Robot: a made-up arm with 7 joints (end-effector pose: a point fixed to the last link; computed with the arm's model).
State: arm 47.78 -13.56 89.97 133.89 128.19 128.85 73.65
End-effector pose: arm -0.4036 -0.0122 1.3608 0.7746 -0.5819 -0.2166 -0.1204
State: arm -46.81 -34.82 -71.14 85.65 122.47 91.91 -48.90
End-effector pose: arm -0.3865 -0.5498 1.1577 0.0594 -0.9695 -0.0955 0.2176
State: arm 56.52 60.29 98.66 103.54 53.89 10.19 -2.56
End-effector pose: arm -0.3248 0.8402 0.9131 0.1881 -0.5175 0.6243 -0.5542
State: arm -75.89 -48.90 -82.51 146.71 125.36 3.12 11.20
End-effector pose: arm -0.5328 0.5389 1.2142 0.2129 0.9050 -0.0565 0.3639
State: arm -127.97 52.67 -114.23 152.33 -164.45 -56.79 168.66
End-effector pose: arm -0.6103 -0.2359 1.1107 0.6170 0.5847 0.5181 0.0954
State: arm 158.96 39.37 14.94 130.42 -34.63 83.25 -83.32
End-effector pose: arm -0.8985 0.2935 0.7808 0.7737 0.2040 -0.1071 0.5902
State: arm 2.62 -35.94 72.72 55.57 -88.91 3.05 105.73
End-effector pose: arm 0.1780 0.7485 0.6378 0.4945 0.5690 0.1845 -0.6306
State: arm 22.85 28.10 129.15 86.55 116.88 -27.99 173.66
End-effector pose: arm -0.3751 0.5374 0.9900 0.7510 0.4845 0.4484 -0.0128
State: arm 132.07 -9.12 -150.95 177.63 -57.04 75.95 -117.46
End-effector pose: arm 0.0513 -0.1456 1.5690 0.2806 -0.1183 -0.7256 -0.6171
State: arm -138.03 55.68 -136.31 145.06 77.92 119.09 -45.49
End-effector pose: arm -0.7142 -0.1303 1.1183 0.9359 0.2488 0.1187 0.2191
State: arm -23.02 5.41 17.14 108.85 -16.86 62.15 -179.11
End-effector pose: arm 0.8270 -0.1186 1.0531 0.9260 -0.1480 -0.3447 -0.0421
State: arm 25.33 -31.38 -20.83 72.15 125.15 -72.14 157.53
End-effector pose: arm 0.5243 -0.0944 0.9606 0.2335 0.1769 -0.4050 -0.8661
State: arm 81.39 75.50 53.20 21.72 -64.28 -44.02 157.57
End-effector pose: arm -0.4697 -0.1253 0.3613 0.0111 -0.6442 -0.3156 -0.6966
